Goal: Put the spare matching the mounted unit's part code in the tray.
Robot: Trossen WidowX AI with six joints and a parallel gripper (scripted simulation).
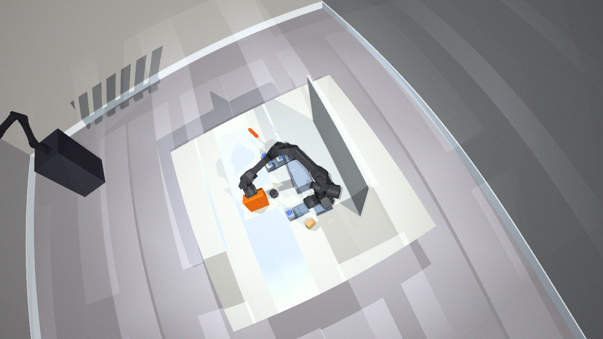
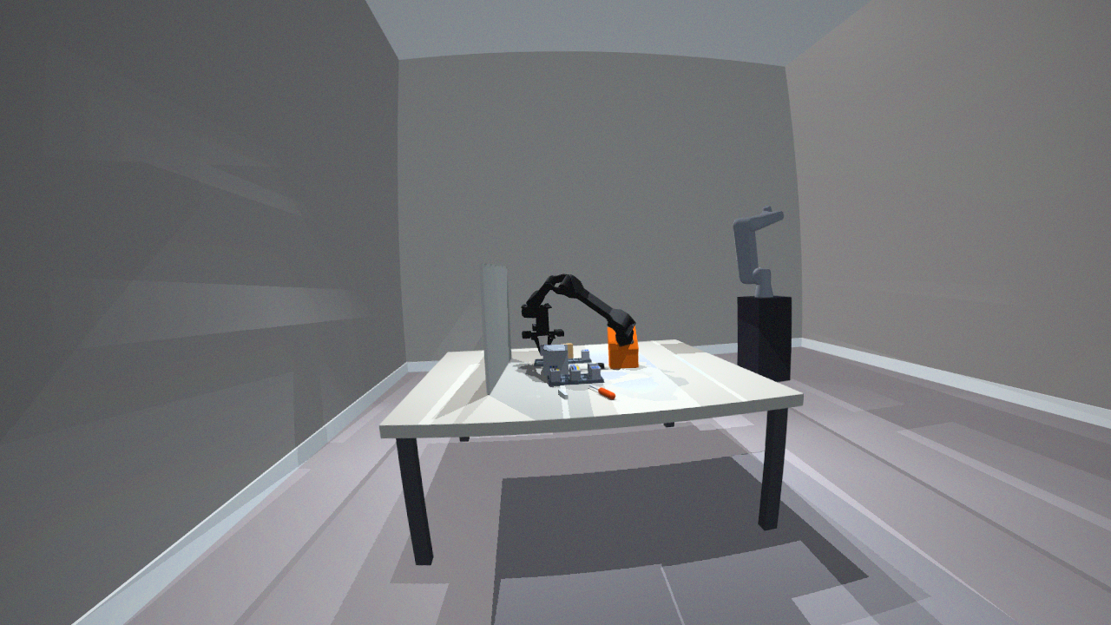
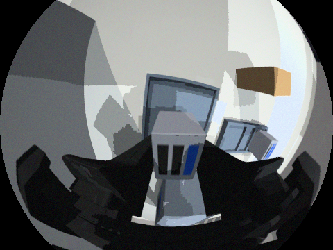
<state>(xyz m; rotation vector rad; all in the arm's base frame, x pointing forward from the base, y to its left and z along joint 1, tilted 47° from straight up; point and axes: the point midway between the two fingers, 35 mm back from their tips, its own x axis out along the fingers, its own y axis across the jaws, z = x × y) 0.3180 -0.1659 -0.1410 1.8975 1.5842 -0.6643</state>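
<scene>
The tray is 5 cm below my gripper tip and 1 cm to the left of it. From my gripper tip the other things lie so: cardboard box: 12 cm behind, 8 cm to the right, 1 cm below; then grey spare unit: 2 cm above; then flat dark holder: 15 cm behind, 4 cm below, 3 cm to the left.
</scene>
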